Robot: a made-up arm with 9 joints. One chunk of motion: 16 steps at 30 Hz.
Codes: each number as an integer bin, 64 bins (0 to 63) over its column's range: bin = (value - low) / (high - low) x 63, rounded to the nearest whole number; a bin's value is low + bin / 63 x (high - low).
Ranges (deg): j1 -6..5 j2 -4..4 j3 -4..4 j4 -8..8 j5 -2..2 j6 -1..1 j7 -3..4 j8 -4..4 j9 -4..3
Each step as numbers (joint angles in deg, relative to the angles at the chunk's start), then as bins.
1 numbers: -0.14 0.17 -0.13 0.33 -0.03 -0.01 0.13 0.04 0.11
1 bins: 34 33 30 33 31 31 28 32 37
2 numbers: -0.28 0.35 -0.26 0.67 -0.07 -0.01 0.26 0.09 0.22
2 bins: 33 34 29 34 30 31 29 32 38
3 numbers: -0.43 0.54 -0.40 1.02 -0.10 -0.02 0.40 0.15 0.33
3 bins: 32 36 28 36 30 31 31 33 39
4 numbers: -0.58 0.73 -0.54 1.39 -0.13 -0.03 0.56 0.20 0.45
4 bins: 31 37 27 37 29 31 32 33 40
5 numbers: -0.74 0.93 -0.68 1.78 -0.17 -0.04 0.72 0.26 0.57
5 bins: 30 39 26 39 29 30 33 34 41
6 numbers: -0.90 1.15 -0.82 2.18 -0.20 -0.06 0.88 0.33 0.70
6 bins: 29 41 25 40 28 30 35 34 42
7 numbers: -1.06 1.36 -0.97 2.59 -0.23 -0.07 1.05 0.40 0.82
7 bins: 28 42 24 42 28 29 36 35 43
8 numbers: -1.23 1.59 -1.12 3.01 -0.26 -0.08 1.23 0.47 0.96
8 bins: 27 44 23 43 27 29 38 35 45
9 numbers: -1.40 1.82 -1.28 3.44 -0.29 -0.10 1.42 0.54 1.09
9 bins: 26 46 21 45 27 28 40 36 46
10 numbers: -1.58 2.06 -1.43 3.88 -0.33 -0.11 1.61 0.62 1.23
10 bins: 25 48 20 47 26 28 41 36 47
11 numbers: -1.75 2.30 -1.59 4.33 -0.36 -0.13 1.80 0.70 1.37
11 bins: 24 50 19 49 26 27 43 37 48
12 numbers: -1.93 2.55 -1.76 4.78 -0.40 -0.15 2.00 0.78 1.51
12 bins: 23 52 18 50 25 27 45 38 50
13 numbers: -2.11 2.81 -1.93 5.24 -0.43 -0.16 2.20 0.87 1.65
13 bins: 22 54 16 52 25 26 47 38 51
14 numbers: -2.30 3.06 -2.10 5.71 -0.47 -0.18 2.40 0.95 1.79
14 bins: 21 56 15 54 24 26 49 39 52
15 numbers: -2.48 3.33 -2.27 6.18 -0.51 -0.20 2.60 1.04 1.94
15 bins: 20 58 14 56 23 25 50 40 53
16 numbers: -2.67 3.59 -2.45 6.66 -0.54 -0.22 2.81 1.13 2.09
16 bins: 19 60 12 58 23 25 52 40 55
